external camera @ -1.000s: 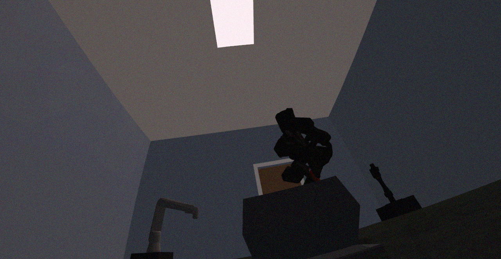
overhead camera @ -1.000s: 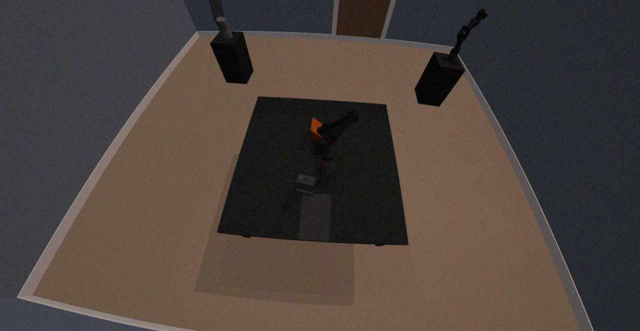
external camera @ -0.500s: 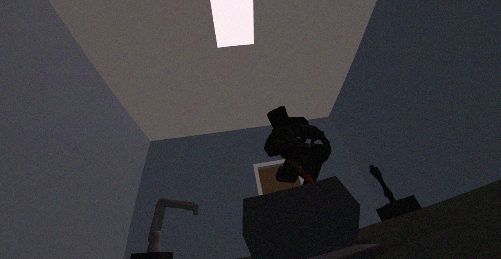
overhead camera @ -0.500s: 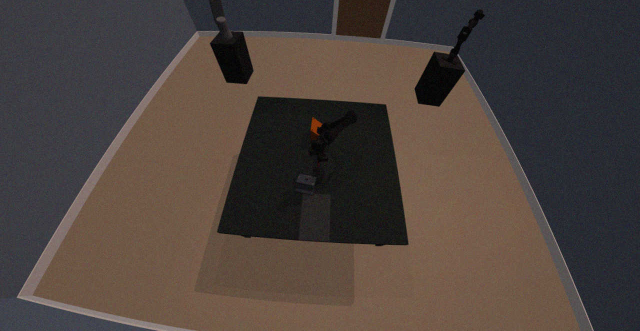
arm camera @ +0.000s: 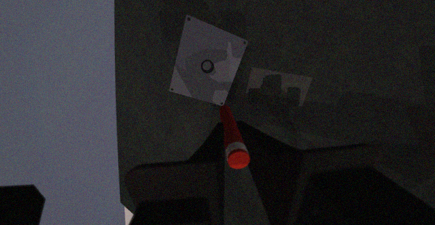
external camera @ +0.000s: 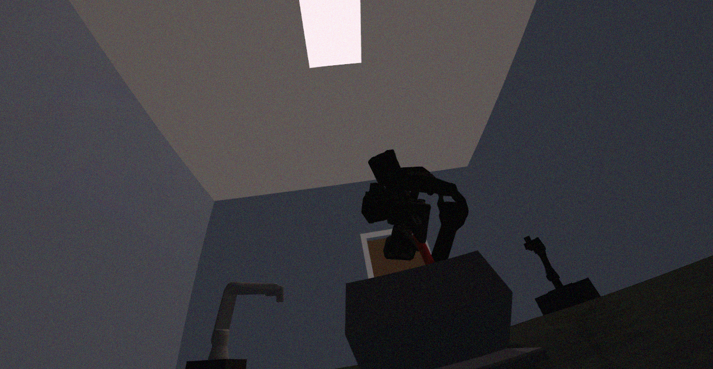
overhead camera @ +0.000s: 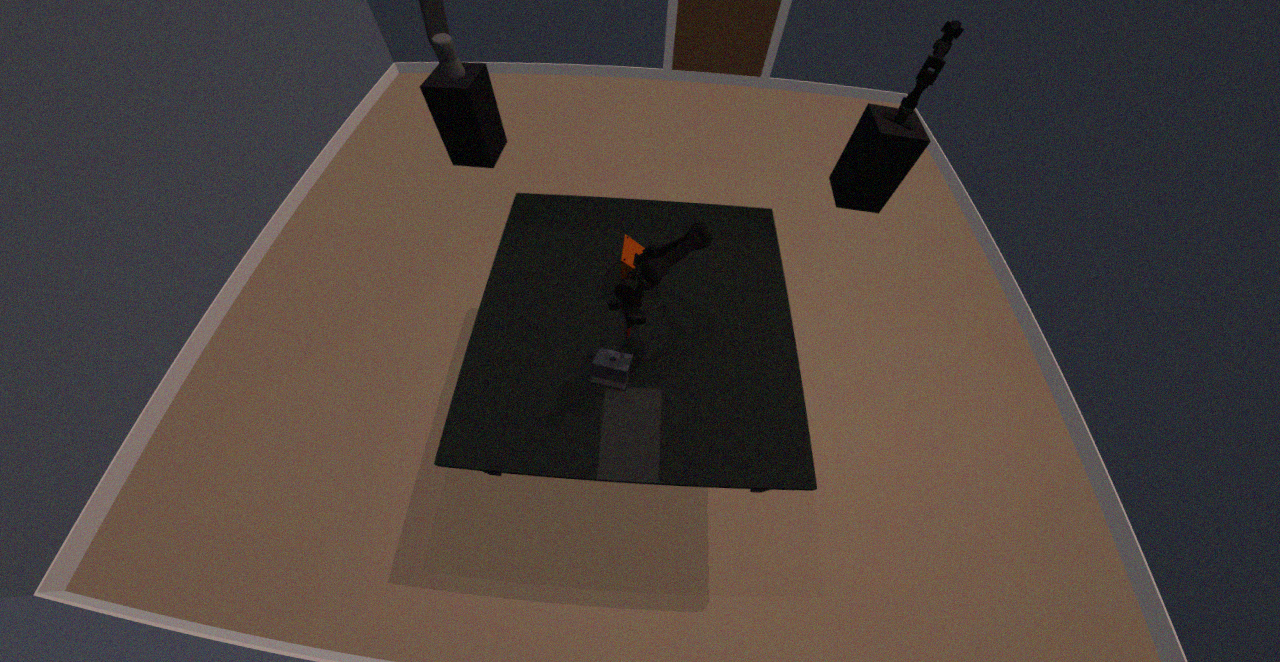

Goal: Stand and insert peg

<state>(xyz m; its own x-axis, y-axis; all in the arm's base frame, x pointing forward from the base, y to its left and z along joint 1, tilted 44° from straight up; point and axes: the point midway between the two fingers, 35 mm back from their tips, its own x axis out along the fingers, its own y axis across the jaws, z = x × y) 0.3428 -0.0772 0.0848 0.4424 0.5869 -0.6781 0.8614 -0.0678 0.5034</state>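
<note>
The grey sloped panel lies 12 cm below my gripper tip, 10 cm ahead of it and 5 cm to the right of it. From my gripper tip the other things lie so: red peg 1 cm behind, 1 cm above.
</note>
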